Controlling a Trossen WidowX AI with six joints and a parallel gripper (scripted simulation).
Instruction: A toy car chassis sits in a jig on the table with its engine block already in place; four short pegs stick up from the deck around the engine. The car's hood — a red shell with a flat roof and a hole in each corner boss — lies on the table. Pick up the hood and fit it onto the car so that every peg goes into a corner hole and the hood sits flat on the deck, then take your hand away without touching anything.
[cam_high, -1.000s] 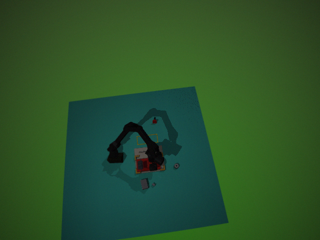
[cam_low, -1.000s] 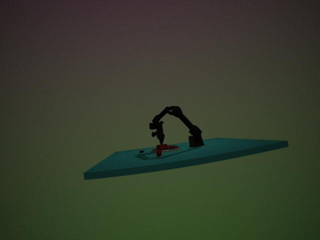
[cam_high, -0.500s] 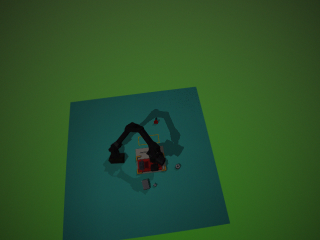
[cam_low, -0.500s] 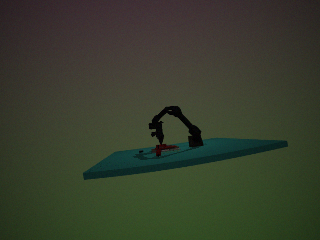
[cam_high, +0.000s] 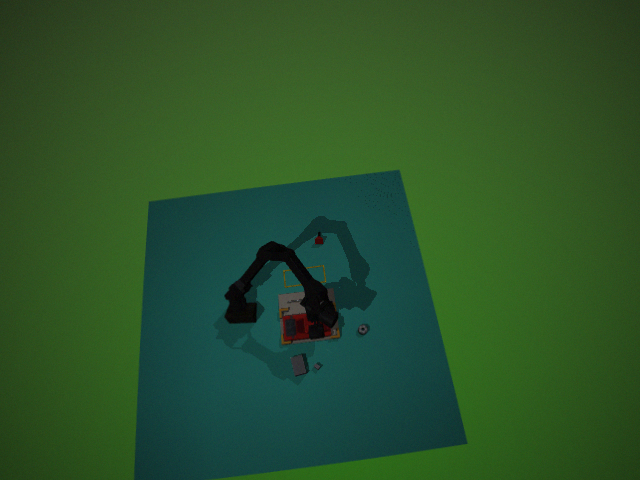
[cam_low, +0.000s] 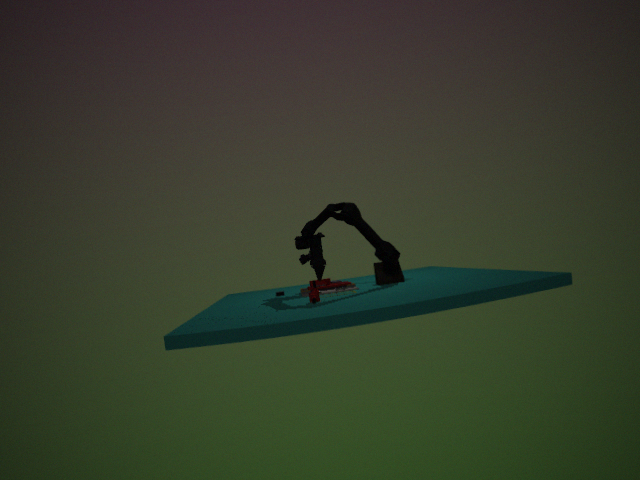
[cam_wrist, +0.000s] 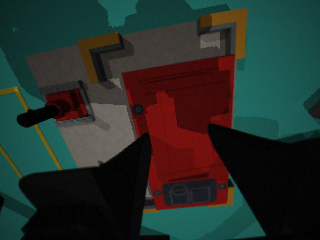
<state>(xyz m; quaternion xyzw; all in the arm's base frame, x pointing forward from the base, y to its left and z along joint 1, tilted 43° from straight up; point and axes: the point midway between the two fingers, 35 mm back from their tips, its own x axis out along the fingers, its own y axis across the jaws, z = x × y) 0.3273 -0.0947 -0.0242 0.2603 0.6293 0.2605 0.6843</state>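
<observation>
My gripper tip is now 10 mm to the left of the red hood and 10 mm above it. From my gripper tip the other things lie so: grey jig 40 mm below, 30 mm to the left, 20 mm behind; then grey engine block 30 mm below.
</observation>
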